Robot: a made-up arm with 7 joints. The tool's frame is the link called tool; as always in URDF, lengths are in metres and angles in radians.
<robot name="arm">
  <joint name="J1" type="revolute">
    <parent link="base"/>
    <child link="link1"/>
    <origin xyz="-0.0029 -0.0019 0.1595" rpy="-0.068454 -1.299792 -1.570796"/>
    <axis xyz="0 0 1"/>
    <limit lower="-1.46" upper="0.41" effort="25" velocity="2.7"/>
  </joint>
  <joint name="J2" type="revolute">
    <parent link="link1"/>
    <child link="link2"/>
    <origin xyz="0.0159 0.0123 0.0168" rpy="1.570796 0 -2.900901"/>
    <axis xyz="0 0 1"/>
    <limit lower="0.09" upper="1.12" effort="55" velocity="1.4"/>
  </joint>
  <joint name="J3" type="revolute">
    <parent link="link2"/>
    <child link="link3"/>
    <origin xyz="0.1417 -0.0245 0.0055" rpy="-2.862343 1.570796 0"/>
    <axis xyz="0 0 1"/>
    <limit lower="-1.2" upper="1.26" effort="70" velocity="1.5"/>
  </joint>
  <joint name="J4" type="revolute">
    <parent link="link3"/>
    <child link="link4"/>
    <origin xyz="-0.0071 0.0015 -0.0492" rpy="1.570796 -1.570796 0"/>
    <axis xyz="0 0 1"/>
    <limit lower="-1" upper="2.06" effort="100" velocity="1.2"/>
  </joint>
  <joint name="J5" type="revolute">
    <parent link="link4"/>
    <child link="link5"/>
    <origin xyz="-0.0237 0.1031 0.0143" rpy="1.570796 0 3.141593"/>
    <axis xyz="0 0 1"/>
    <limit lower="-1.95" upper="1.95" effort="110" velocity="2"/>
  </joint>
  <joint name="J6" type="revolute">
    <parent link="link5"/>
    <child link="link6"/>
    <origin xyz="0.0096 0.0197 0.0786" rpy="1.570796 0 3.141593"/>
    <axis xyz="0 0 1"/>
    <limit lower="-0.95" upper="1.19" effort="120" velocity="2.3"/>
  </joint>
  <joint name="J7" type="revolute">
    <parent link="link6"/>
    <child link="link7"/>
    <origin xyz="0.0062 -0.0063 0.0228" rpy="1.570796 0 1.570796"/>
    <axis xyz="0 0 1"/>
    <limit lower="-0.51" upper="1.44" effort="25" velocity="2.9"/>
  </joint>
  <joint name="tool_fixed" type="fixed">
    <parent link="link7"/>
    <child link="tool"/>
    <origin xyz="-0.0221 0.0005 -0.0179" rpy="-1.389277 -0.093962 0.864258"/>
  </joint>
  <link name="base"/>
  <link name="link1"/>
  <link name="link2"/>
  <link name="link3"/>
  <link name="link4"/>
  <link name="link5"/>
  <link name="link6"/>
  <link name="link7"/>
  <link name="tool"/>
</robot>
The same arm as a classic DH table. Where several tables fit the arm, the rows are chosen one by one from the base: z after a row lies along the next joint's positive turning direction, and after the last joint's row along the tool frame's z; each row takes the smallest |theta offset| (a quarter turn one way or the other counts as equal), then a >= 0, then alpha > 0; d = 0 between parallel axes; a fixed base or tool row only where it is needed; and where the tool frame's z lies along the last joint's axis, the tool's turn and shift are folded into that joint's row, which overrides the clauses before.
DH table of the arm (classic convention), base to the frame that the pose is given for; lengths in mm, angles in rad. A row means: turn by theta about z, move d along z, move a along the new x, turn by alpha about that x. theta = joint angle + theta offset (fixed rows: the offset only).
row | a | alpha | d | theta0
base (fixed) | -2.8 | -1.3004 | 160.1 | -0.071
J1 | 18.4 | -1.5708 | 14.6 | -1.3111
J2 | -15.5 | 1.5708 | 13.7 | 1.2915
J3 | 7.1 | -1.5708 | -192.2 | 1.5708
J4 | 23.7 | 1.5708 | 12.8 | 1.5708
J5 | 9.6 | -1.5708 | 181.7 | 0
J6 | 6.3 | -1.5708 | 42.5 | 1.5708
J7 | 13.7 | 1.3901 | -14.9 | 0.8815
tool (fixed) | 0 | 0 | 17.7 | 3.0461
Joint limits (rad, base to tool): -1.46..0.41 0.09..1.12 -1.2..1.26 -1..2.06 -1.95..1.95 -0.95..1.19 -0.51..1.44

